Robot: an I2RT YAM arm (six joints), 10 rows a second.
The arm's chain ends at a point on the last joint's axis. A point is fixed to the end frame.
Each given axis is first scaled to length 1.
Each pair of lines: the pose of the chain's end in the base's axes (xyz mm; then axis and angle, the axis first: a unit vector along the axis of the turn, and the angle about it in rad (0 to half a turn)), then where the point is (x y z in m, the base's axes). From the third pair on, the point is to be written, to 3 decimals.
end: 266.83 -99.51 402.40 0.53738 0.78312 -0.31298 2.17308
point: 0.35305 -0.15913 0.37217
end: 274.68 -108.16 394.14 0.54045 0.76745 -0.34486 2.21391
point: 0.35598 -0.17323 0.36160
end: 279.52 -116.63 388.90 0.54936 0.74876 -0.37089 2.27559
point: 0.354 -0.187 0.353
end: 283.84 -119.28 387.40 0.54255 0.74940 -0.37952 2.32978
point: 0.355 -0.191 0.346
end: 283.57 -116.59 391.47 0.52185 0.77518 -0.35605 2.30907
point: 0.360 -0.182 0.349
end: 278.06 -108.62 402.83 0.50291 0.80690 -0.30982 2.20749
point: 0.365 -0.163 0.367
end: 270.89 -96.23 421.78 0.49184 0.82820 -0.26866 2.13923
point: 0.365 -0.143 0.391
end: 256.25 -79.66 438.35 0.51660 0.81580 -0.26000 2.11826
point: 0.350 -0.128 0.411
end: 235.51 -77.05 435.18 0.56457 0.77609 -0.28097 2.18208
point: 0.322 -0.136 0.405
